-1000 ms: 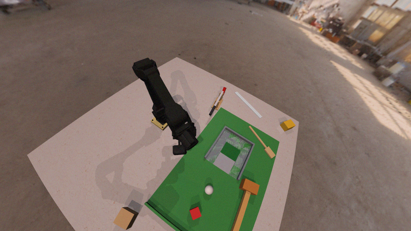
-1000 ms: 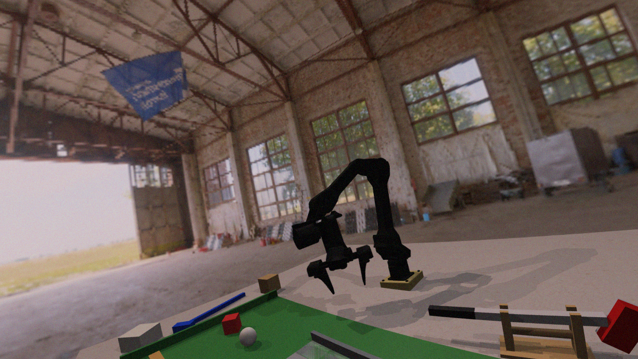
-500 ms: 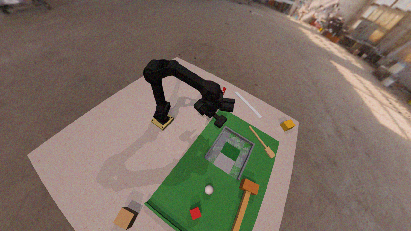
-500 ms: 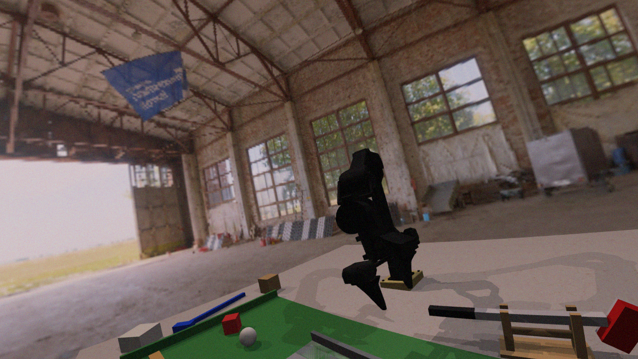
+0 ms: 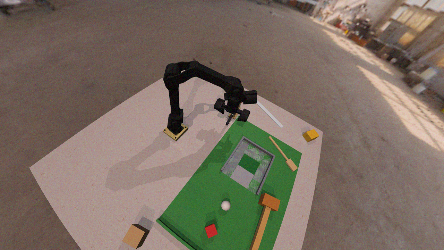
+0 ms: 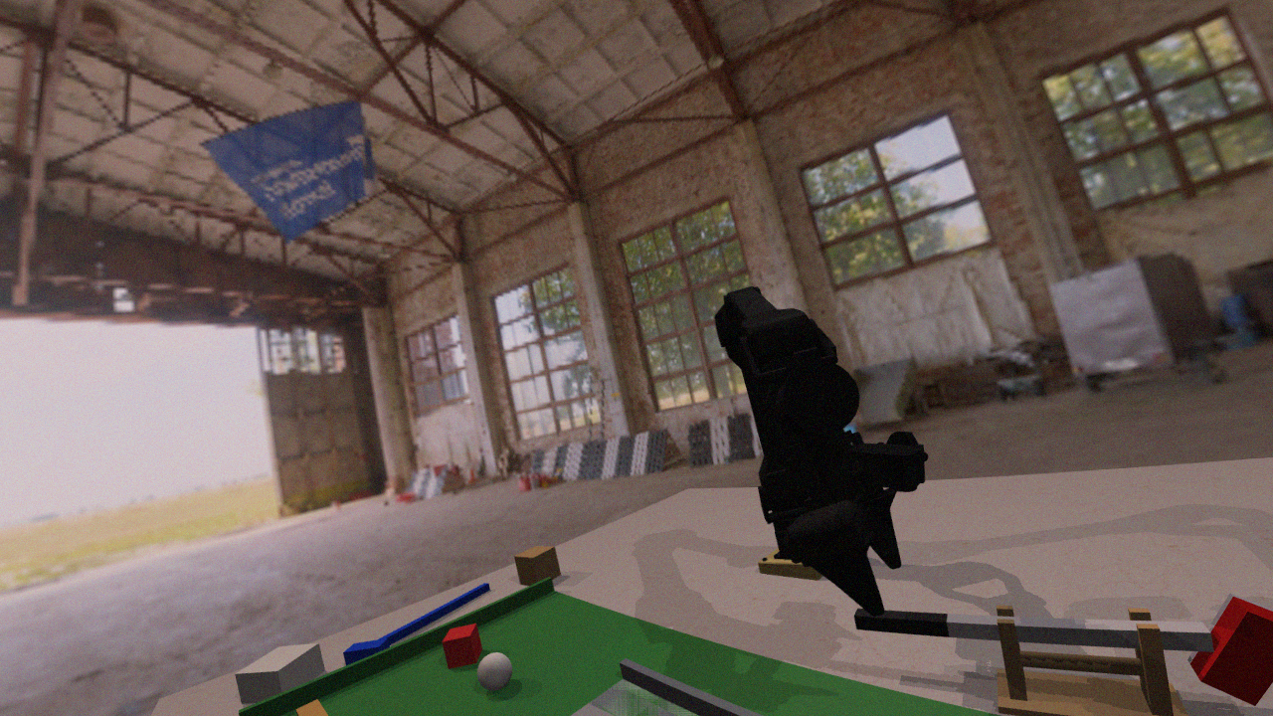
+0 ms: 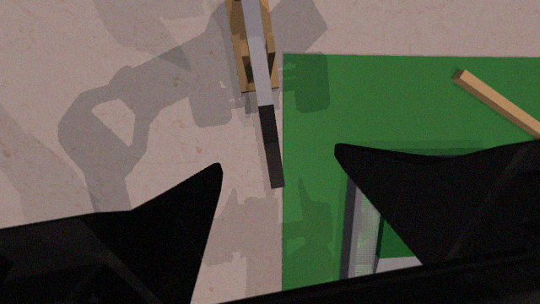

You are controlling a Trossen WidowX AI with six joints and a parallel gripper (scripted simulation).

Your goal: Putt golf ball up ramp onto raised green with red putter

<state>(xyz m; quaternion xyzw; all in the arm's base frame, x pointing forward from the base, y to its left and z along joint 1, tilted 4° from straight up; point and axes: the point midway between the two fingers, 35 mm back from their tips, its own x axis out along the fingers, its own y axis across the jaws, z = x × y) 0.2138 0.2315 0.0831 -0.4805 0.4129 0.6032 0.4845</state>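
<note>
The red putter is 11 cm to the left of my gripper tip, 4 cm below it and 3 cm behind it. Round my gripper tip: white stick 30 cm to the left, 16 cm ahead, 9 cm below; then green mat 27 cm ahead, 24 cm to the right, 9 cm below; then wooden stand 13 cm to the left, 6 cm below, 3 cm behind.
</note>
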